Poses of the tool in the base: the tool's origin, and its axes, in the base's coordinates. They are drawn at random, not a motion.
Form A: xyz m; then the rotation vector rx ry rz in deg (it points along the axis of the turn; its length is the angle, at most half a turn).
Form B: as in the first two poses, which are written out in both.
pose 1, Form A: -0.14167 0.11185 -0.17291 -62.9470 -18.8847 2.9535
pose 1, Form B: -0.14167 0.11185 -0.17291 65.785 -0.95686 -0.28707 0.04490
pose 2, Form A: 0.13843 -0.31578 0.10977 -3.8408 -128.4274 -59.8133
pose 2, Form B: 0.13843 -0.31578 0.10977 141.725 -0.02710 -0.90617 -0.42204
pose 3, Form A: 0.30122 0.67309 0.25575 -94.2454 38.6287 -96.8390
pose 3, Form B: 0.30122 0.67309 0.25575 140.542 -0.67058 0.27485 -0.68904
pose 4, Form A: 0.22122 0.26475 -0.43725 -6.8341 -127.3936 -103.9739
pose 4, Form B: 0.22122 0.26475 -0.43725 164.579 -0.04152 -0.77406 -0.63175
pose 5, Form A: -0.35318 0.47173 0.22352 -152.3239 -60.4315 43.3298
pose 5, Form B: -0.35318 0.47173 0.22352 169.505 -0.89864 -0.35652 0.25563
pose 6, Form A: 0.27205 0.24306 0.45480 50.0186 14.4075 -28.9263
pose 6, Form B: 0.27205 0.24306 0.45480 59.550 0.83995 0.24194 -0.48575
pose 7, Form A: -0.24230 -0.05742 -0.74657 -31.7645 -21.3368 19.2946
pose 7, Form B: -0.24230 -0.05742 -0.74657 42.855 -0.74121 -0.49789 0.45023
